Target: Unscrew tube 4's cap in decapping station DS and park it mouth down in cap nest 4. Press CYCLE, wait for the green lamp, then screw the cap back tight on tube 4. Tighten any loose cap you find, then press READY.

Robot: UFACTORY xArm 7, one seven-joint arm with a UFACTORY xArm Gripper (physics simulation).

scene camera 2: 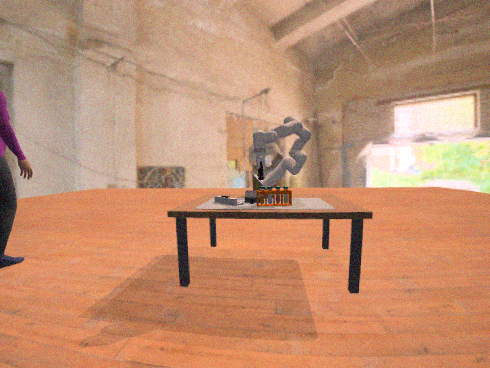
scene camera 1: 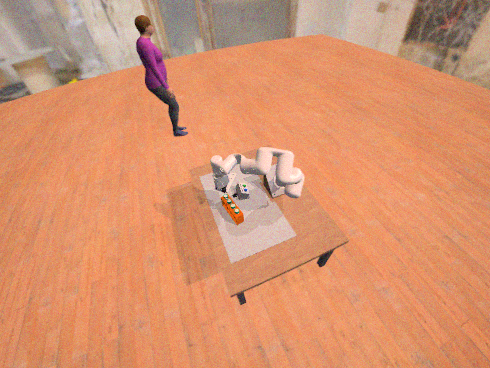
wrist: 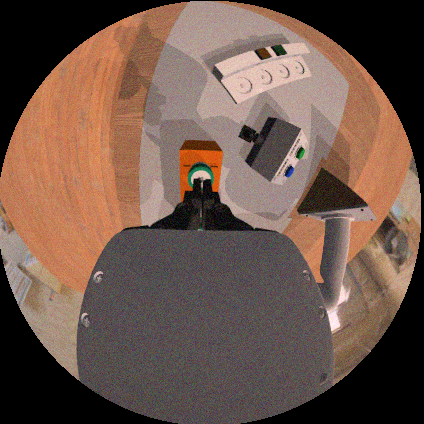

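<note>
The orange decapping station stands on the grey mat and holds several tubes with green caps. In the wrist view my gripper is shut, fingers together with nothing between them, just above the green cap of the end tube, which still sits on its tube. The white cap nest tray lies beyond the rack; its four round nests are empty. The grey button box carries a green button and a blue button.
The nest tray bears a brown square and a dark green square. The arm's base stands at the table's far side. A person in a purple top walks on the floor to the left of the table.
</note>
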